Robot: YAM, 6 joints.
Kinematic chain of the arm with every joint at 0, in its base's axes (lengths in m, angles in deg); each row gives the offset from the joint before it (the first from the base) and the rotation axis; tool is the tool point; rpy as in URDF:
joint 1: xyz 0 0 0.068 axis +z
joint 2: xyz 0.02 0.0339 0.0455 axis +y
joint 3: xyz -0.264 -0.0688 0 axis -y
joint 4: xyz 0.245 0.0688 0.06 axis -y
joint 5: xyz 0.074 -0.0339 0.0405 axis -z
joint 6: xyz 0.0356 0 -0.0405 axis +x
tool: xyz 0 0 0 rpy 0 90 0
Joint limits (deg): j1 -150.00..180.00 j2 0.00..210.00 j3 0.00..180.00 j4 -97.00..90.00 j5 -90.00..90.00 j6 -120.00..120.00
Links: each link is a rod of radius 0.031 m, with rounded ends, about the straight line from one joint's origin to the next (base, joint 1, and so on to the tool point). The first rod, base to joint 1, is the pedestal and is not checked.
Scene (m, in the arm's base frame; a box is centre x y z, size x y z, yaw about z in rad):
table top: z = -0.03
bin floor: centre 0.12 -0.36 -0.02 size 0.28 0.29 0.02 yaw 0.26
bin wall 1: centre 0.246 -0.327 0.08 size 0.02 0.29 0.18 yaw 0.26
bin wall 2: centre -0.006 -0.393 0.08 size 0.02 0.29 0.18 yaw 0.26
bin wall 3: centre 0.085 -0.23 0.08 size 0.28 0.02 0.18 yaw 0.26
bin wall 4: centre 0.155 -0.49 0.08 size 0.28 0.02 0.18 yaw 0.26
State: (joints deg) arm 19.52 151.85 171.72 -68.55 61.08 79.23
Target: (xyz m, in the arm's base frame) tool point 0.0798 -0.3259 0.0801
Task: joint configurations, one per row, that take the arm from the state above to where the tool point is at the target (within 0.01 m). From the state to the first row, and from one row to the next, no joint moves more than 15 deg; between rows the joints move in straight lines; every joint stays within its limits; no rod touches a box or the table.
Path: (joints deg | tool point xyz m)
1: 6.57 145.83 161.53 -72.61 60.51 79.23 | 0.5082 0.0273 0.3092
2: -6.38 139.80 151.33 -76.68 59.94 79.23 | 0.4818 -0.0849 0.3083
3: -19.33 133.78 141.14 -80.74 59.36 79.23 | 0.4280 -0.1826 0.3067
4: -32.28 127.76 130.95 -84.81 58.79 79.23 | 0.3527 -0.2588 0.3043
5: -45.23 121.74 120.75 -88.87 58.22 79.23 | 0.2638 -0.3089 0.3010
6: -58.18 115.71 110.56 -92.94 57.65 79.23 | 0.1700 -0.3310 0.2970
7: -71.13 109.69 100.37 -97.00 57.08 79.23 | 0.0798 -0.3259 0.2920
8: -71.18 124.40 93.37 -97.00 56.21 79.23 | 0.0856 -0.3429 0.1826
9: -71.23 139.12 86.37 -97.00 55.34 79.23 | 0.0798 -0.3259 0.0801

